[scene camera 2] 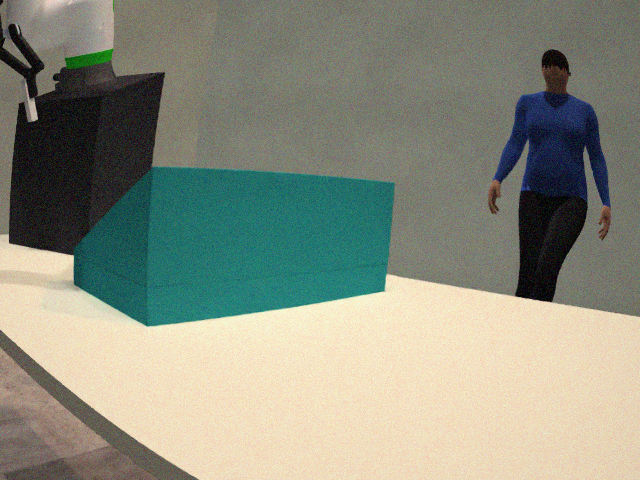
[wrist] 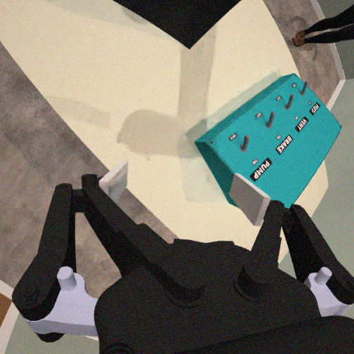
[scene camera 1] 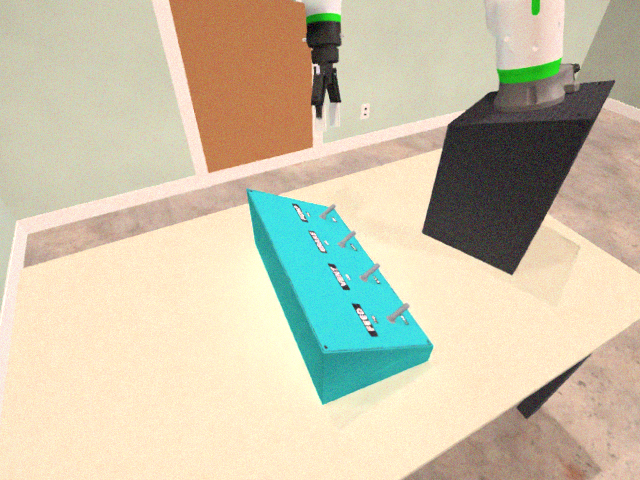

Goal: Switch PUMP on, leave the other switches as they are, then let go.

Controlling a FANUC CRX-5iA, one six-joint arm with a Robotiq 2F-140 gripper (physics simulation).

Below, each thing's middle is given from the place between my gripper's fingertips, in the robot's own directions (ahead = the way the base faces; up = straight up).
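There is the teal switch box [scene camera 2: 184,244], and my hand is 38 cm to the right of it, 22 cm short of it and 15 cm above it.
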